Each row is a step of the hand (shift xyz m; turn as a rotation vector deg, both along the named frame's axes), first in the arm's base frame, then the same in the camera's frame.
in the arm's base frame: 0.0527 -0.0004 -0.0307 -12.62 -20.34 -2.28
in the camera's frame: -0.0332 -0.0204 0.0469 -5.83 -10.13 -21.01
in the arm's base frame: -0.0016 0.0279 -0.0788 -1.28 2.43 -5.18
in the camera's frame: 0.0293 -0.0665 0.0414 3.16 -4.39 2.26
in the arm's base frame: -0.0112 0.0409 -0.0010 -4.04 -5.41 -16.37
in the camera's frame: 0.0373 0.0091 0.0180 0.53 -17.67 -1.07
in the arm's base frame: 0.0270 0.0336 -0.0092 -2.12 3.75 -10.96
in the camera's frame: 0.0067 0.0055 0.0432 5.28 -9.59 4.33
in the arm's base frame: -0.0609 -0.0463 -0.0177 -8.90 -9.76 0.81
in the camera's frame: 0.0100 -0.0402 -0.0667 -1.05 -3.54 -12.71
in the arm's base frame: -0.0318 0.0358 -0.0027 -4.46 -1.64 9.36
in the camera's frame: 0.0479 0.0026 0.0007 0.91 7.61 -7.17
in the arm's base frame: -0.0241 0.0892 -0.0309 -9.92 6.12 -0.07
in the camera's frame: 0.0841 -0.0072 0.0487 11.21 0.07 -3.18
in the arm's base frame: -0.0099 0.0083 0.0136 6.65 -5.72 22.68
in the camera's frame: 0.0114 0.0136 -0.0061 -11.00 20.82 -6.07
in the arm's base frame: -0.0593 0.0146 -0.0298 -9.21 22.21 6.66
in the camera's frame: 0.0542 -0.0336 -0.0235 21.66 11.20 5.28
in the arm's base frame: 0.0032 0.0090 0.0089 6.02 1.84 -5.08
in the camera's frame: 0.0034 0.0115 0.0051 -2.27 -3.26 7.05
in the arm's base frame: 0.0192 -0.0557 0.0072 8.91 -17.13 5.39
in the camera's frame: -0.0541 -0.0062 -0.0236 -19.02 1.58 -6.14
